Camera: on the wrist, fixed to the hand. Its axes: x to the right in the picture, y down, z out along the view.
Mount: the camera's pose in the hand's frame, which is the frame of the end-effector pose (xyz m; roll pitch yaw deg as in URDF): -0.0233 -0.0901 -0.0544 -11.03 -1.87 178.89
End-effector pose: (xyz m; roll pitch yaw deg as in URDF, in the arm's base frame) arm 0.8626 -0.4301 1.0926 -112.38 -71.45 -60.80
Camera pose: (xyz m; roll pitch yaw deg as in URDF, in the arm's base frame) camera 0.7969 -0.3453 1.1036 97.04 73.14 114.69
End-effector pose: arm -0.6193 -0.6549 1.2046 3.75 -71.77 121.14
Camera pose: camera -0.5712 -0.5676 1.1636 -17.49 69.81 -61.71
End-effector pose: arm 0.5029 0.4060 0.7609 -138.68 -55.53 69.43
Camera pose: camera 0.4395 0.3274 0.7985 127.01 57.66 -111.32
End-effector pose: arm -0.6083 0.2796 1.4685 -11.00 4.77 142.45
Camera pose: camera -0.5273 0.3420 1.4344 0.09 -6.39 -39.00
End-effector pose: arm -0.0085 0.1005 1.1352 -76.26 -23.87 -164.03
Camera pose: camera 0.0206 0.1860 1.1940 64.28 24.49 13.68
